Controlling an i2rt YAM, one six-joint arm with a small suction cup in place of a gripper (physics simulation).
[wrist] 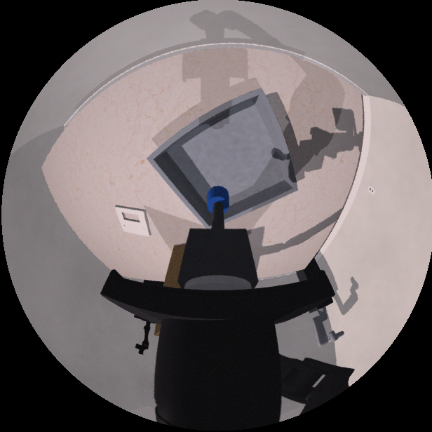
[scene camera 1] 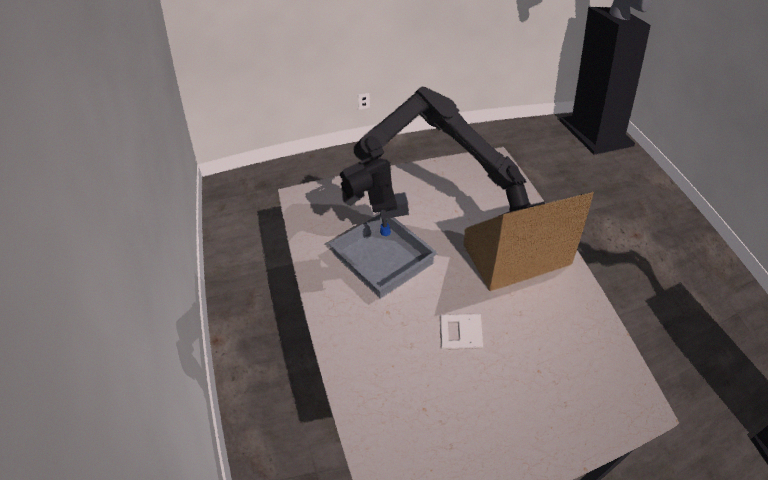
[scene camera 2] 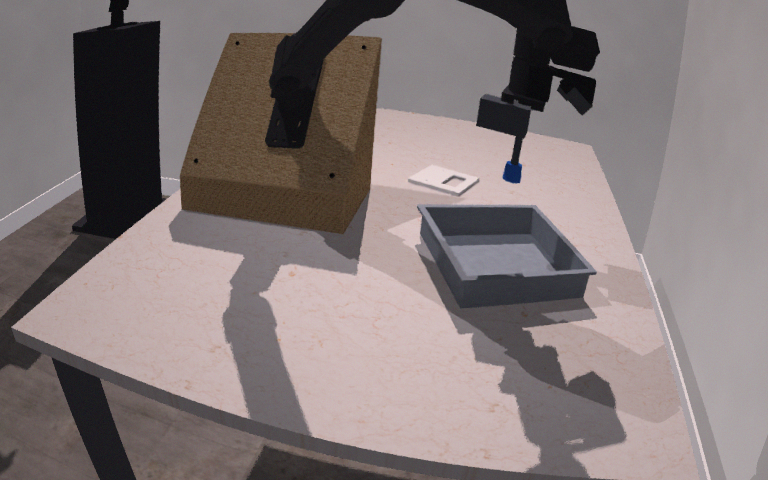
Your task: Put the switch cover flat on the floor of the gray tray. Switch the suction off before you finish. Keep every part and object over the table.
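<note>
The white switch cover [scene camera 1: 470, 331] [scene camera 2: 433, 176] [wrist: 139, 224], a thin plate with a rectangular opening, lies flat on the table outside the tray. The gray tray [scene camera 1: 380, 293] [scene camera 2: 523, 290] [wrist: 176, 186] stands upright on the table, and no object shows on its floor. My gripper, a blue suction cup [scene camera 1: 385, 230] [scene camera 2: 512, 172] [wrist: 218, 199] on a thin black rod, points down with nothing on it. It hangs in the air above the tray's corner region near the arm's base, well apart from the switch cover. The gripper is open.
A brown wedge-shaped block [scene camera 1: 540, 243] [scene camera 2: 271, 196] [wrist: 174, 265] stands on the table and carries the arm's base. In scene camera 1 the tray is left of it and near the table's left edge. A black pedestal [scene camera 1: 608, 79] [scene camera 2: 118, 124] stands on the floor beyond the table.
</note>
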